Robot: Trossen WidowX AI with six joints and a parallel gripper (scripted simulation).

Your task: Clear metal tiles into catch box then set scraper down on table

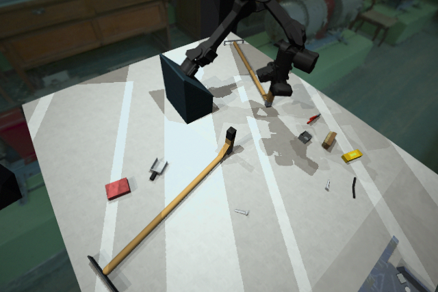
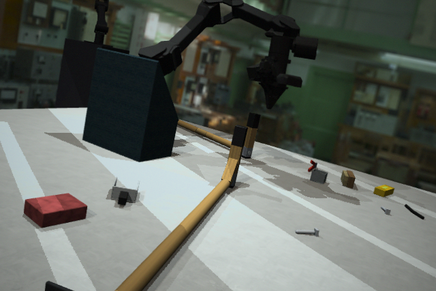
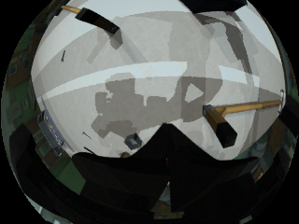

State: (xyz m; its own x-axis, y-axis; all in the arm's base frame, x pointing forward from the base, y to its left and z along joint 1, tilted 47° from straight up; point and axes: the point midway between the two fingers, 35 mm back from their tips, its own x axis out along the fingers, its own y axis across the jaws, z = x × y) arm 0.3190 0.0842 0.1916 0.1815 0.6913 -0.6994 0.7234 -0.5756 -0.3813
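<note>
The long scraper lies 4 cm ahead of my gripper tip, 51 cm to the right of it and 12 cm below it. The rest, counted from my gripper tip: wooden block (26 cm ahead, 15 cm to the left, 16 cm below); then red clip (14 cm ahead, 22 cm to the left, 17 cm below); then grey box (18 cm ahead, 8 cm to the left, 17 cm below).
</note>
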